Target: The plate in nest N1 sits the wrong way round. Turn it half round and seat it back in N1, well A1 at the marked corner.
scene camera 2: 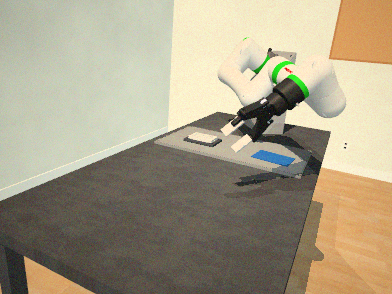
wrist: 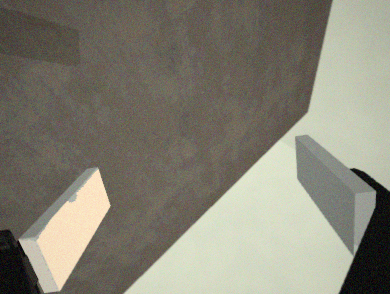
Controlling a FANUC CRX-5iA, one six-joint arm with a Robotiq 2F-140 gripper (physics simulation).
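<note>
A white plate [scene camera 2: 203, 136] lies in a dark nest [scene camera 2: 204, 143] on the left part of a grey base board in the scene view. Its wells and the marked corner are too small to make out there. My gripper [scene camera 2: 236, 138] [wrist: 197, 173] is open with nothing between its two pale finger pads. It is tilted and hangs above the board, to the right of the plate and to the left of the blue rectangle. The plate and nest do not show in the wrist view.
The grey base board [scene camera 2: 172, 141] lies across the far part of the dark table [scene camera 2: 150, 200] [wrist: 200, 90]. A flat blue rectangle [scene camera 2: 273, 157] lies on its right part. The arm's base stands behind the board. The table's edge crosses the wrist view, with a pale surface beyond.
</note>
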